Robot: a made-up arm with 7 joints.
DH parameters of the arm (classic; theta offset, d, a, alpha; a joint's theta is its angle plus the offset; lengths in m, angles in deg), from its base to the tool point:
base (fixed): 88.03 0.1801 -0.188 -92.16
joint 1: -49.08 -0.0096 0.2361 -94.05
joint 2: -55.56 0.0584 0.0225 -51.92
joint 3: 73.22 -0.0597 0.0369 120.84
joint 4: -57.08 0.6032 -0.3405 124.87
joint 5: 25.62 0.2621 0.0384 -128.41
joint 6: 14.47 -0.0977 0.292 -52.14
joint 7: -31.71 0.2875 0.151 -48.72
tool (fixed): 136.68 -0.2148 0 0
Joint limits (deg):
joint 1: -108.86..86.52
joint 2: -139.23..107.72
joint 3: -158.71..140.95
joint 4: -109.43..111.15
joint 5: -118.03..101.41
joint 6: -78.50..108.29
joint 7: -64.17..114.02
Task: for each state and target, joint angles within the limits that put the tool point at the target. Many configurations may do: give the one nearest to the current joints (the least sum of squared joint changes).
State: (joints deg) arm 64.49 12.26 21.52 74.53 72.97 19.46 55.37
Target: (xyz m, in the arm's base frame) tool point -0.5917 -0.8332 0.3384
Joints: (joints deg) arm 60.87 -34.87 -5.33 71.24 76.66 19.06 43.71
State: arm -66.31 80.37 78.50 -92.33 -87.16 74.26 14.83
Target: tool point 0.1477 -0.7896 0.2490
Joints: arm -48.54 77.08 72.12 -73.50 -86.50 56.91 4.47
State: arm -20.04 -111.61 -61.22 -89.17 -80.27 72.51 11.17
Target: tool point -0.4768 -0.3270 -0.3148
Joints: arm -16.77 -71.63 -33.08 -87.48 -84.27 84.31 26.99
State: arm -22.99 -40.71 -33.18 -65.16 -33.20 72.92 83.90
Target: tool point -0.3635 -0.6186 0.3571
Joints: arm -26.27 -53.08 7.29 -98.49 -28.05 60.46 87.05
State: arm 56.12 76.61 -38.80 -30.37 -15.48 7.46 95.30
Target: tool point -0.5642 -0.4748 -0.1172
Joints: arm 58.96 35.61 -63.36 -50.11 6.87 -29.27 86.49
